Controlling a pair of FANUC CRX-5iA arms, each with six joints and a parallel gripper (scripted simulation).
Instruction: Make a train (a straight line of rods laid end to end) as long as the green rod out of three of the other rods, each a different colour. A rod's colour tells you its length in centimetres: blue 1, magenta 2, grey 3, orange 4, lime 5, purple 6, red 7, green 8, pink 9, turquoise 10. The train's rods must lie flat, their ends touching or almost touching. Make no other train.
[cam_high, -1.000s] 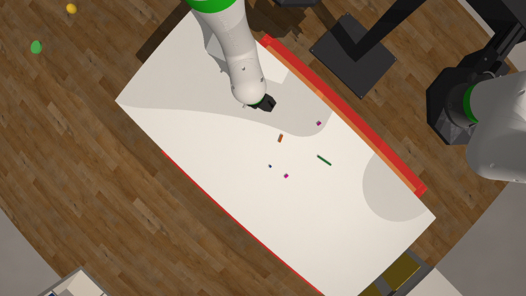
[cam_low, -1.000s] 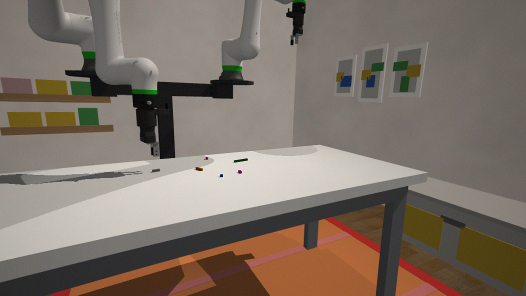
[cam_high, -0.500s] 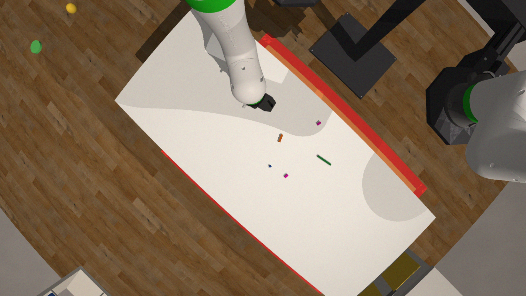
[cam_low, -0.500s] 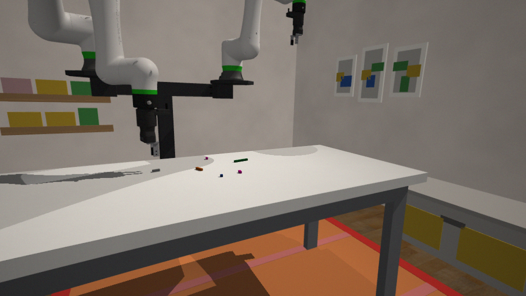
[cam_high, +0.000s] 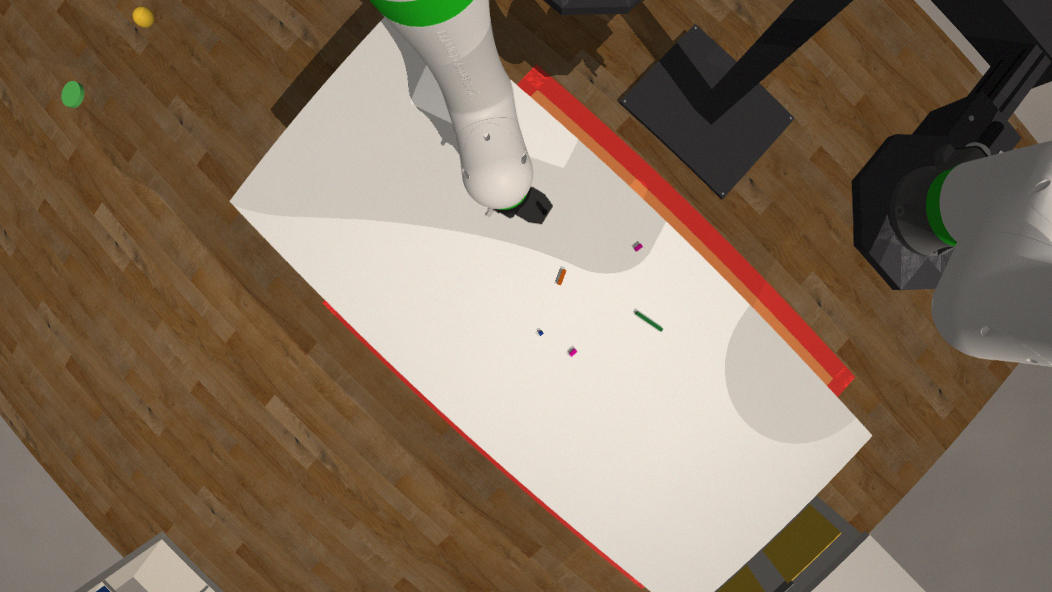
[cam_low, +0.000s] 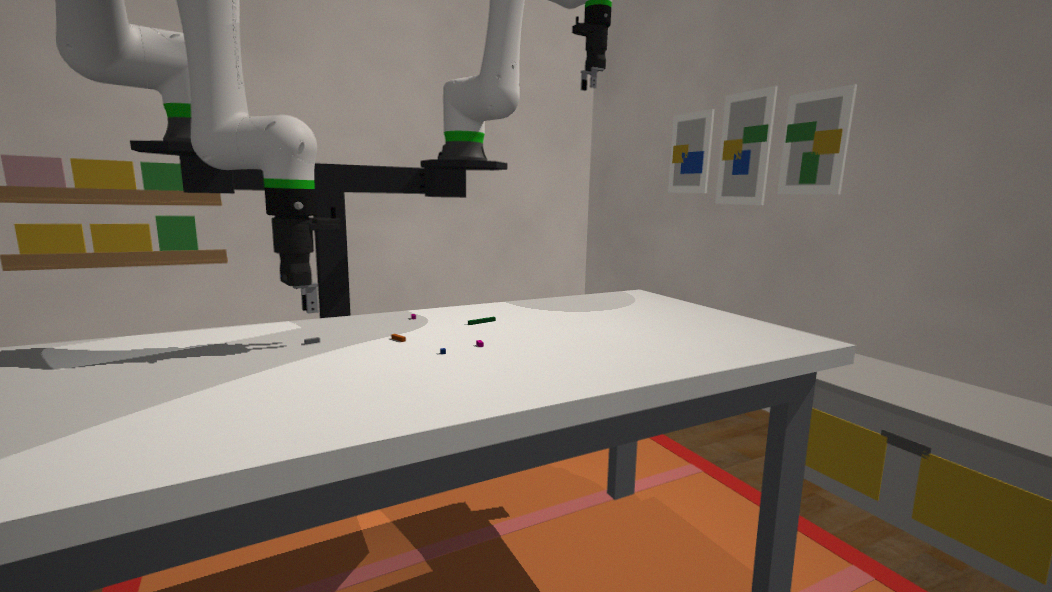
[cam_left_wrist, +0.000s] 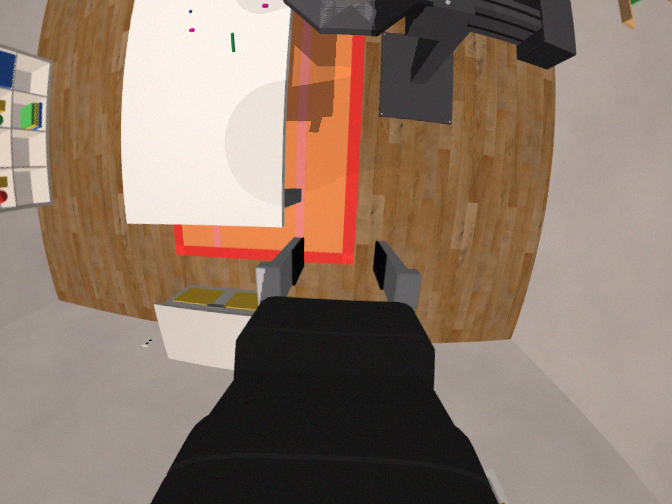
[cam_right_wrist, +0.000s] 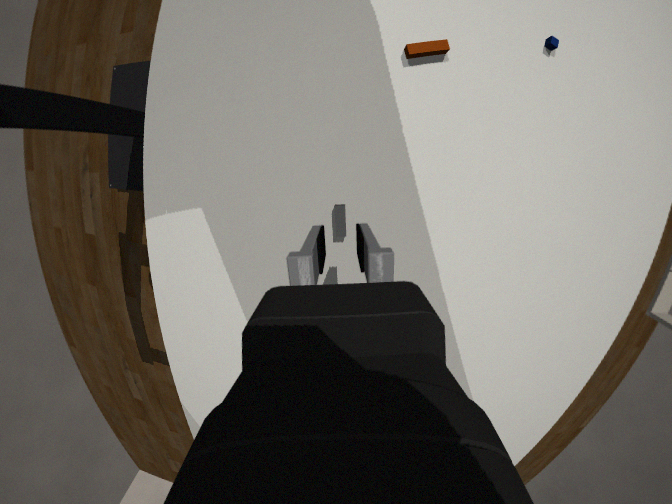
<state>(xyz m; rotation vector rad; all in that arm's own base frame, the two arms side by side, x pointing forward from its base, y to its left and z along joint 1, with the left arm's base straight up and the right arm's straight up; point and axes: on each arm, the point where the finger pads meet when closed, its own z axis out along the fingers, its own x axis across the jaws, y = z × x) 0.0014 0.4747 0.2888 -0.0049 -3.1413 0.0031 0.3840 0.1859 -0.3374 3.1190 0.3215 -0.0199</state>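
Observation:
Now: right hand 80 mm above the grey rod. From my right hand the other things lie so: green rod: 20 mm ahead, 410 mm to the left, 80 mm below; then orange rod: 70 mm ahead, 170 mm to the left, 80 mm below; then blue rod: 210 mm ahead, 220 mm to the left, 80 mm below.

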